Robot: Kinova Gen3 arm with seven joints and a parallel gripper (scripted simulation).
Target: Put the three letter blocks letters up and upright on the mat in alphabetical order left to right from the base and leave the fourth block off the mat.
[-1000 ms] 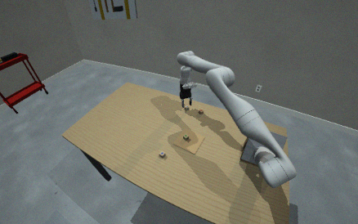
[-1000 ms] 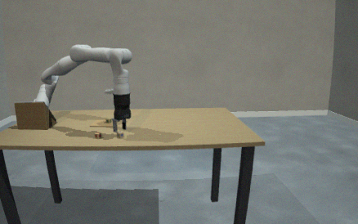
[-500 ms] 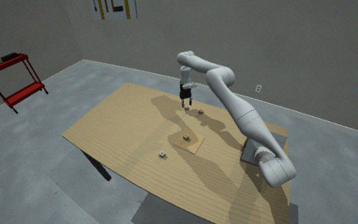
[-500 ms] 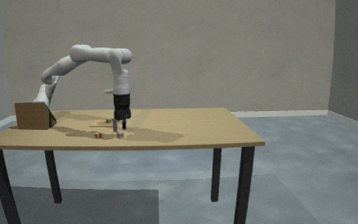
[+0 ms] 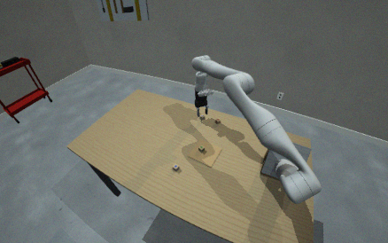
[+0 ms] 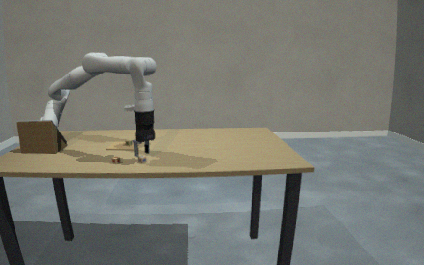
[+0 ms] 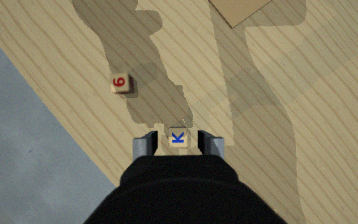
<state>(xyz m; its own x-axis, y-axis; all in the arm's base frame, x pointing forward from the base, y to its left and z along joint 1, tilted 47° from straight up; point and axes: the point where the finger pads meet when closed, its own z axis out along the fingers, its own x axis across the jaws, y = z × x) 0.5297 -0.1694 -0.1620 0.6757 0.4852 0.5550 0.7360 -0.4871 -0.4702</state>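
Now: the blue K block 40 mm below my hand. Also, from my hand: reddish block (110 mm behind, 40 mm below, 10 mm to the right); then tan mat (250 mm to the left, 130 mm behind, 50 mm below); then green P block (250 mm to the left, 100 mm behind, 30 mm below).
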